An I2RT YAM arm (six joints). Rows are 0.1 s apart.
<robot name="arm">
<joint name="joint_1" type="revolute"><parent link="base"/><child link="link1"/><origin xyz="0 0 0.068" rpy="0 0 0"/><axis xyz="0 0 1"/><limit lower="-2.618" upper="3.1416"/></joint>
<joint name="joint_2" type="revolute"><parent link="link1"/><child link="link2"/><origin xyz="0.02 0.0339 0.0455" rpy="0 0 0"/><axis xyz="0 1 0"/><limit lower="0" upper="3.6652"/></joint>
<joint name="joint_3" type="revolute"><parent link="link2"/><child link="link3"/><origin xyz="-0.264 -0.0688 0" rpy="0 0 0"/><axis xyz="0 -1 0"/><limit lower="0" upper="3.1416"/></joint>
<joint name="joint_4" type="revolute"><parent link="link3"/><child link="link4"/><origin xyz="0.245 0.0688 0.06" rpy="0 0 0"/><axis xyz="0 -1 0"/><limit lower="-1.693" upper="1.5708"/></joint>
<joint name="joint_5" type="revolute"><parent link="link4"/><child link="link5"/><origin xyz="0.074 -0.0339 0.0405" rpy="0 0 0"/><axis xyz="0 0 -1"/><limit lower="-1.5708" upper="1.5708"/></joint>
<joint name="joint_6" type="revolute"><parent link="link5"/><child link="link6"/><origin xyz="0.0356 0 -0.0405" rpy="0 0 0"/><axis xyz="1 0 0"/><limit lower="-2.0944" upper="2.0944"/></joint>
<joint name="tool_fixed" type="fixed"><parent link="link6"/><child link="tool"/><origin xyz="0 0 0" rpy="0 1.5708 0"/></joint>
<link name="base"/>
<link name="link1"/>
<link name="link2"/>
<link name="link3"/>
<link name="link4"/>
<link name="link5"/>
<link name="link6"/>
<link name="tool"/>
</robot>
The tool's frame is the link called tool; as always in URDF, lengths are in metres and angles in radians.
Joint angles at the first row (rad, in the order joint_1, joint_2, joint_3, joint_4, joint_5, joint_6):
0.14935, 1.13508, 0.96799, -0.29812, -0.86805, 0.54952
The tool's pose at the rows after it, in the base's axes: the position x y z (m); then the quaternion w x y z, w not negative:
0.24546 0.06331 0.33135 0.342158 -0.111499 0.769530 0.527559
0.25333 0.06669 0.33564 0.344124 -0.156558 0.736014 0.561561
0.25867 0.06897 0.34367 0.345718 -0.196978 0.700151 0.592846
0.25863 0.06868 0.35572 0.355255 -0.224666 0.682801 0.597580
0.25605 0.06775 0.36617 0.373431 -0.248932 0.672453 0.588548
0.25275 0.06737 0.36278 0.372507 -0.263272 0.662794 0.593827
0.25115 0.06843 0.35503 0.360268 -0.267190 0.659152 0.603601
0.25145 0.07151 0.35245 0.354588 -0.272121 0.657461 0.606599
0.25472 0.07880 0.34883 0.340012 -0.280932 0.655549 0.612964
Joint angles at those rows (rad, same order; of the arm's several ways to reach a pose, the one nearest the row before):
0.13639, 1.15072, 0.95657, -0.18445, -0.96913, 0.53464
0.13750, 1.18467, 0.95618, -0.05439, -1.07635, 0.56095
0.13753, 1.20983, 0.95538, 0.10320, -1.17551, 0.62887
0.13447, 1.21213, 0.98514, 0.13066, -1.21633, 0.62619
0.13178, 1.20334, 1.01679, 0.10243, -1.22703, 0.57164
0.13065, 1.19230, 0.98667, 0.14974, -1.25754, 0.57927
0.13449, 1.18961, 0.94928, 0.19895, -1.28307, 0.60788
0.14593, 1.19499, 0.94358, 0.20620, -1.28804, 0.60598
0.17110, 1.21825, 0.95007, 0.20390, -1.29758, 0.59758

